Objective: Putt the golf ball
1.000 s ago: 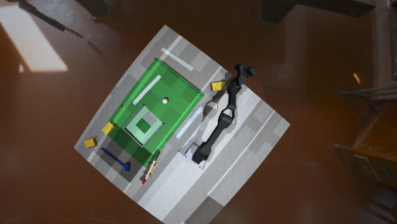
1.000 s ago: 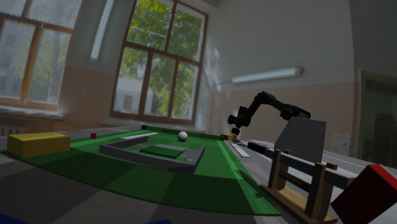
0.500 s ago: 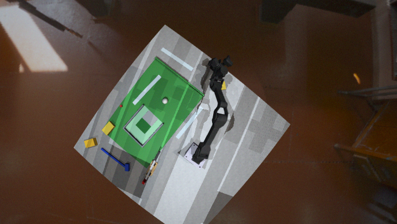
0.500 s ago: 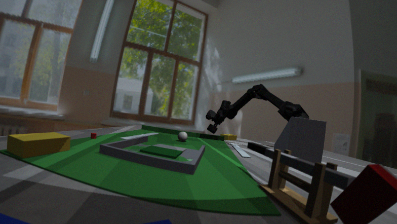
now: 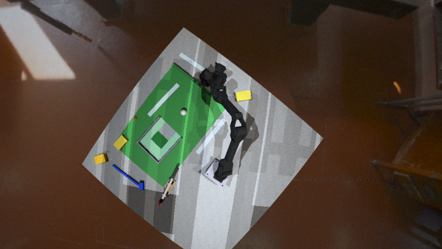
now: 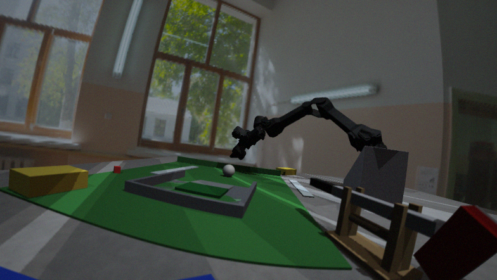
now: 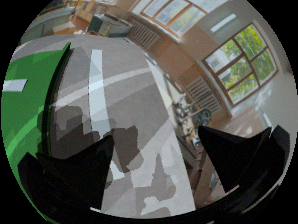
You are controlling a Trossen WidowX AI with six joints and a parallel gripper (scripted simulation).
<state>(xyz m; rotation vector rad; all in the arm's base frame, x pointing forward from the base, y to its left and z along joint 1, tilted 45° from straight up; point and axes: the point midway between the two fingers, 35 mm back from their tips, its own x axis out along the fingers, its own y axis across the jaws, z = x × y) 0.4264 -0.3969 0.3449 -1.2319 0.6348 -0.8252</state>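
My gripper tip is 820 mm to the right of the red putter, 230 mm past it and 20 mm above it. Also, from my gripper tip: small red cube: 580 mm to the left, 260 mm ahead, 70 mm below; then green mat: 490 mm to the left, 80 mm below, 30 mm ahead; then white golf ball: 350 mm to the left, 60 mm below, 10 mm behind.
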